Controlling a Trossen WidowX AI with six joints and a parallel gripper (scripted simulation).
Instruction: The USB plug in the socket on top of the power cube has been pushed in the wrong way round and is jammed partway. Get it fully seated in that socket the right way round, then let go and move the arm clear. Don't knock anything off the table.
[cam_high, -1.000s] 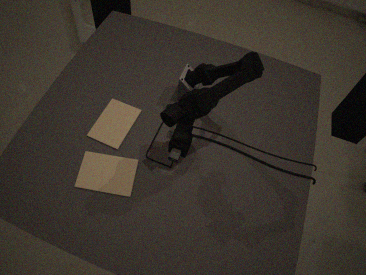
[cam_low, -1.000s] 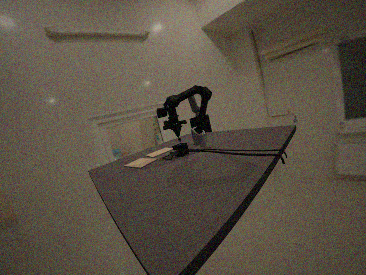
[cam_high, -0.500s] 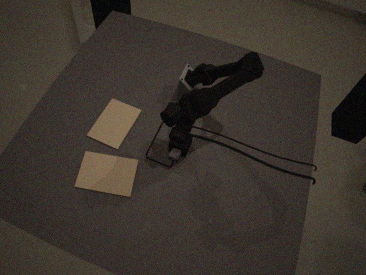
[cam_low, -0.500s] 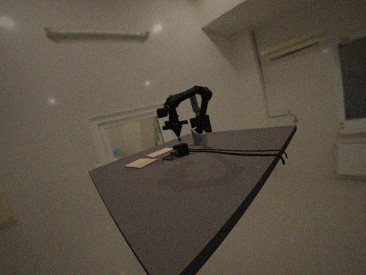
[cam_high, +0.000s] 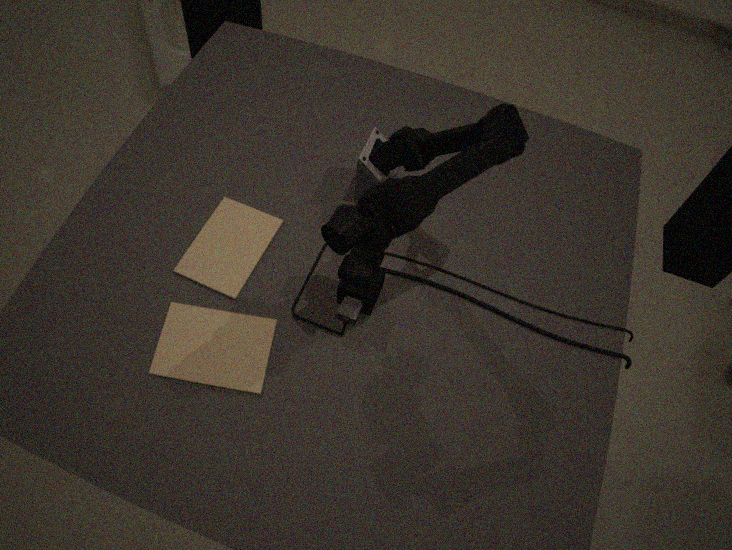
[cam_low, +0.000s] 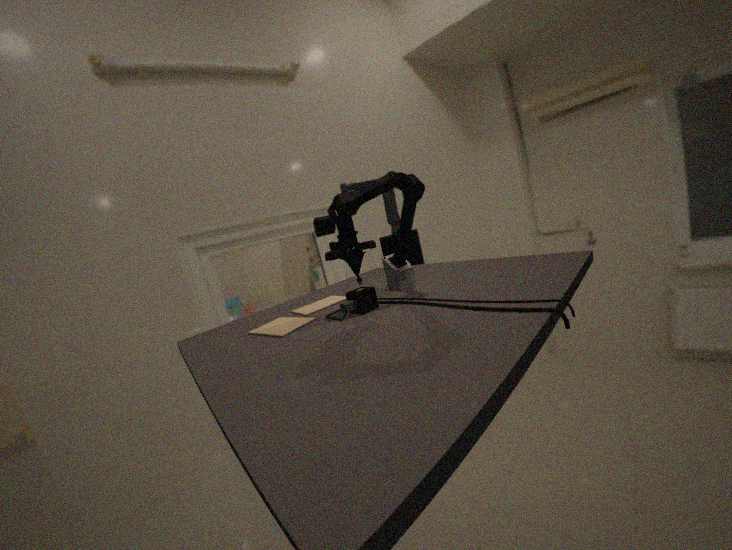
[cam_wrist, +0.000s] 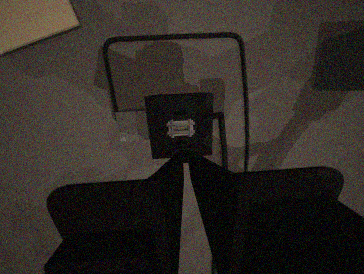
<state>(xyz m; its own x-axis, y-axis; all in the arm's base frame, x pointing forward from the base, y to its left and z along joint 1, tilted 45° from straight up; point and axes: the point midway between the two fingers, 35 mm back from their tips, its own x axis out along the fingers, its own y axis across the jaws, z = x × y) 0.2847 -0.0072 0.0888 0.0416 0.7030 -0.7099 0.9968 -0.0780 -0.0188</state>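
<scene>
Right now the USB socket is 1 cm to the right of my gripper tip and 6 cm below it. From my gripper tip the other things lie so: USB plug 2 cm below.
</scene>
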